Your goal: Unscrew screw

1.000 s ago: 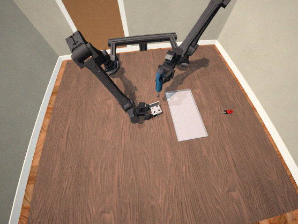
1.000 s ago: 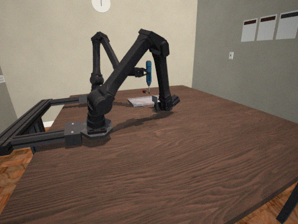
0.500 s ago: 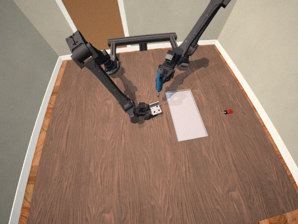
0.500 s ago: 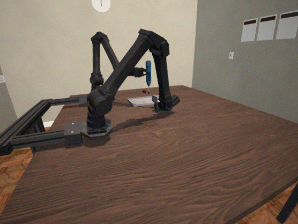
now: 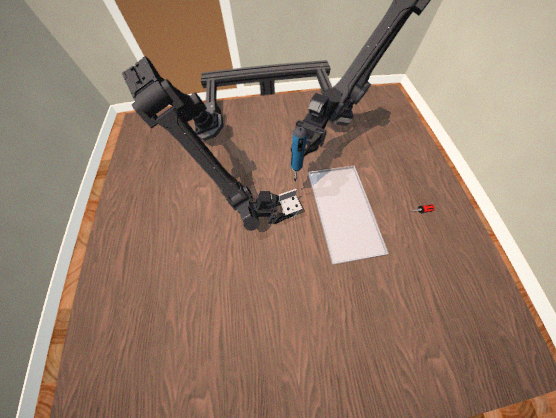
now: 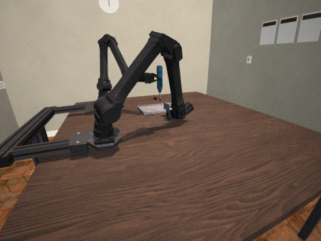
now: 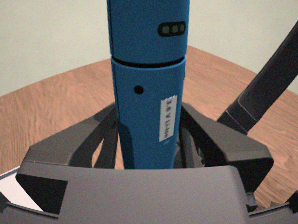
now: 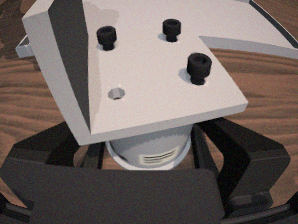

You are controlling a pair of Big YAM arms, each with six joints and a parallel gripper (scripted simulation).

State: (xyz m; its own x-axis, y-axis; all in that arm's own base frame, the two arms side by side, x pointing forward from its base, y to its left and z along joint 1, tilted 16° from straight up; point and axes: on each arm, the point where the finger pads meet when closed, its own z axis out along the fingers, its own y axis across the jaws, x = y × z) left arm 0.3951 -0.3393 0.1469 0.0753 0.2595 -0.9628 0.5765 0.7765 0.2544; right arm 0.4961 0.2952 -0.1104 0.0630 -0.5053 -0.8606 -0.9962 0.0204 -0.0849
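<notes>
Now: right hand 1 cm below the joint module body. The rest, counted from my right hand: bracket 5 cm above; flat tray 3 cm ahead, 23 cm to the left, 2 cm below; small red-handled screwdriver 7 cm ahead, 57 cm to the left, 1 cm below.
</notes>
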